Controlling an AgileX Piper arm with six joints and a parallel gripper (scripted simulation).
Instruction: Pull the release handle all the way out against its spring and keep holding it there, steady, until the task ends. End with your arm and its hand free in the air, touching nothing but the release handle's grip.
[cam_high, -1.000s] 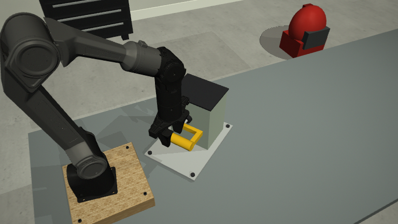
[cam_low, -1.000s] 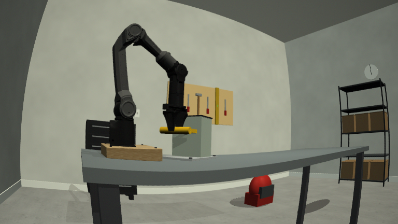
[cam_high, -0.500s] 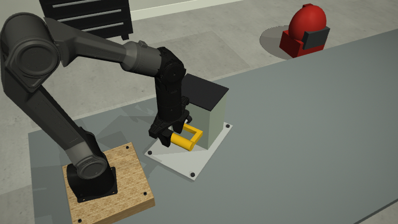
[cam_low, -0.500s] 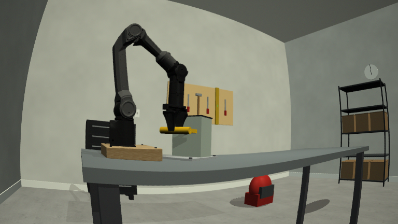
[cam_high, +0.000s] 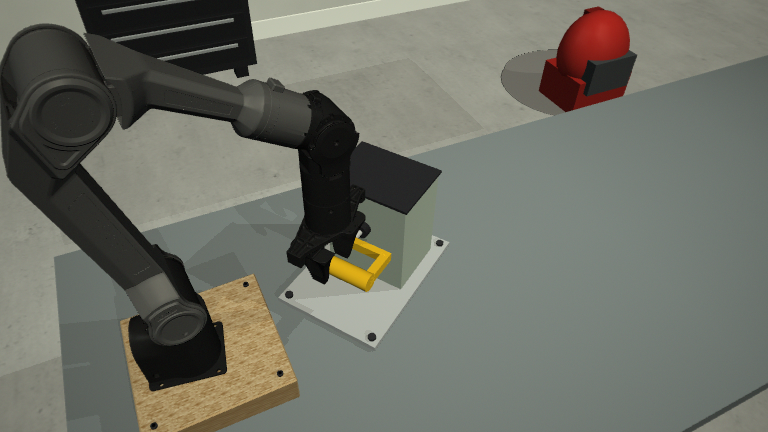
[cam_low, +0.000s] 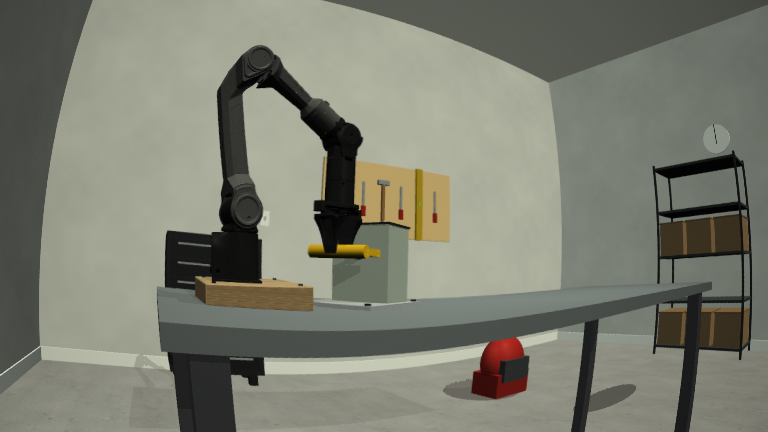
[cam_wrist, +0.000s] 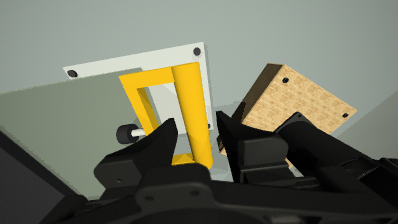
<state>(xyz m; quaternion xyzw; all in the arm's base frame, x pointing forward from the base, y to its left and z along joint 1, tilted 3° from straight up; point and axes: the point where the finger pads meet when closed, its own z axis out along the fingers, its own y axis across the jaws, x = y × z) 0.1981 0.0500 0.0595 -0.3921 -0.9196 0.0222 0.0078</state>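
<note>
Now: hand 4 cm short of the yellow release handle and 4 cm to the right of it.
</note>
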